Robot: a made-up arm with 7 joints.
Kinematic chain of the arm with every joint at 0, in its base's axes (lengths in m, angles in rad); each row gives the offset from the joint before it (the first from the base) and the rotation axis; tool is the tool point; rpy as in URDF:
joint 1: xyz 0 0 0 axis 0.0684 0.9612 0.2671
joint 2: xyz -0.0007 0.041 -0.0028 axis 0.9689 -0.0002 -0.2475
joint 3: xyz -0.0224 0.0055 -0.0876 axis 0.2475 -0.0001 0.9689
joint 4: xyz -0.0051 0 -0.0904 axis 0.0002 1 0
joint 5: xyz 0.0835 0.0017 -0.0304 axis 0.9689 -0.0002 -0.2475
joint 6: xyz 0.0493 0 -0.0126 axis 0.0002 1 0
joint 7: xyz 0.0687 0 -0.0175 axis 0.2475 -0.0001 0.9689
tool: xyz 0 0 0 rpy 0 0.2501 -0.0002
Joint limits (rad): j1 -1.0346..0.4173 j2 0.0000..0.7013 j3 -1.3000..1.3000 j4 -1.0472..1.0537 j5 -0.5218..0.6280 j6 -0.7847..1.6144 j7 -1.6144..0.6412
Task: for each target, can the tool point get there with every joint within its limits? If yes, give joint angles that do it. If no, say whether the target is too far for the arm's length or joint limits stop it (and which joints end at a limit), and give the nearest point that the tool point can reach.
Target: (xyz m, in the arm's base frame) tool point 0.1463 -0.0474 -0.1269
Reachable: yes | joints -0.0607 0.1603 -0.5571 -0.4401 0.0724 -0.3207 -1.3059
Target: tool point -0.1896 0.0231 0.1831
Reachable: no: joint limits stop it (at a limit: joint 1, joint 2, joint 3, joint 4) | nearest point -0.0056 0.1176 0.0692 | short by 0.236 m
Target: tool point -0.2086 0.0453 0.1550
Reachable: no: joint limits stop it (at a limit: joint 1, joint 2, joint 3, joint 4, joint 5) | nearest point -0.0101 0.1208 0.0637 | short by 0.231 m
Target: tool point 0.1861 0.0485 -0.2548
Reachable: yes | joints -0.2335 0.5667 -0.5631 0.0968 -0.1826 0.1659 -1.2623
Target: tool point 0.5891 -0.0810 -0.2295
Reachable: no: too far | nearest point 0.3453 -0.0266 -0.1688 | short by 0.257 m
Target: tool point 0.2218 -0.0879 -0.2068
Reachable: yes | joints -0.4931 0.0859 -0.6191 0.2320 0.2024 0.0743 -0.1477
